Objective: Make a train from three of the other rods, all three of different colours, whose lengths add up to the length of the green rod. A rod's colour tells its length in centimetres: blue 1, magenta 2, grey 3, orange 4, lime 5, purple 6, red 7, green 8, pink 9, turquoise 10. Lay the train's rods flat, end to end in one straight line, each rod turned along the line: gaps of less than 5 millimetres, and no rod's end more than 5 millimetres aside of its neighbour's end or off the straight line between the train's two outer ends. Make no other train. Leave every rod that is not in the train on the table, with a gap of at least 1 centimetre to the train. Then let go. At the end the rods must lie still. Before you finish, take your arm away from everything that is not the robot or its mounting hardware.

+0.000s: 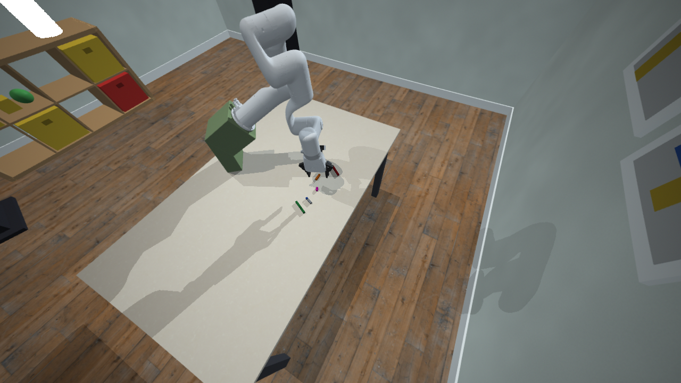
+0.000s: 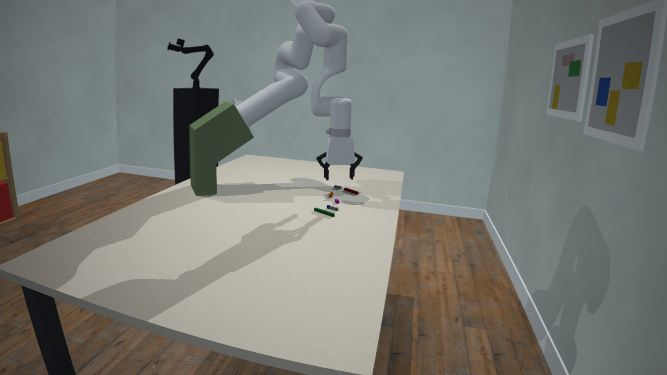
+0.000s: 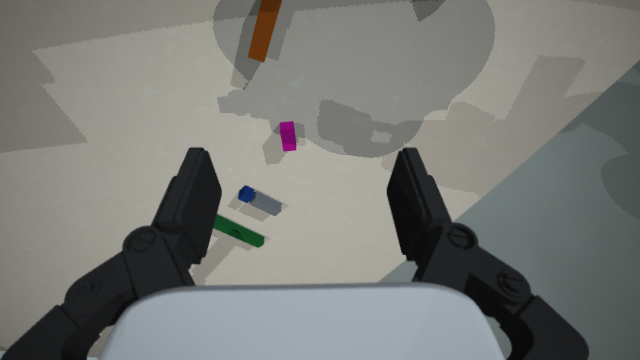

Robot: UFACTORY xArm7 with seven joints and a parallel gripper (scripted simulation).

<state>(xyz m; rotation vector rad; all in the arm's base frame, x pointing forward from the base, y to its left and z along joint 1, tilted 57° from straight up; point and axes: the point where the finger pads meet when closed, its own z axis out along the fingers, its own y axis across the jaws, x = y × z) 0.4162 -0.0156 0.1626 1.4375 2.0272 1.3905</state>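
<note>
Now: hand 4 cm past the orange rod, 2 cm to the right of it and 8 cm above it. Round my hand: magenta rod 1 cm ahead, 3 cm to the right, 8 cm below; red rod 12 cm to the left, 8 cm below; blue rod 2 cm ahead, 11 cm to the right, 8 cm below.
</note>
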